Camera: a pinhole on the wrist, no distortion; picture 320 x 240 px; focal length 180.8 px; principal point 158.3 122.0 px. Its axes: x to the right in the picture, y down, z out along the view. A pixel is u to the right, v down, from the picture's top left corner.
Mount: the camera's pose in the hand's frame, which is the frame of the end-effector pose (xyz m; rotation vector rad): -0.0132 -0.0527 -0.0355 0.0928 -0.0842 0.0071
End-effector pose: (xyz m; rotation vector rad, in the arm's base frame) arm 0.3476 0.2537 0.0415 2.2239 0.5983 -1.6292
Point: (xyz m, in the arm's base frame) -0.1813 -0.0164 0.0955
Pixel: 108.1 144.3
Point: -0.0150 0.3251 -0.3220
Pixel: 297.9 49.0
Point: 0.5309 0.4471 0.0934
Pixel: behind the camera
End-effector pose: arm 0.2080 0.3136 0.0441 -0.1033 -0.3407 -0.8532
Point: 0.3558 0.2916 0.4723
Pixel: 308.6 224.9
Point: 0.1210 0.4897 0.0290
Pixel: outside the picture
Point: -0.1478 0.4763 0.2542
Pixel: 56.1 92.8
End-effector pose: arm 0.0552 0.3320 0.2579 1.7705 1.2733 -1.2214
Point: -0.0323 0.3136 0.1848
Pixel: 289.5 99.6
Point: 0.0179 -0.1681 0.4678
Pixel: 15.9 217.5
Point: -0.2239 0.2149 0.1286
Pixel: 212.8 30.7
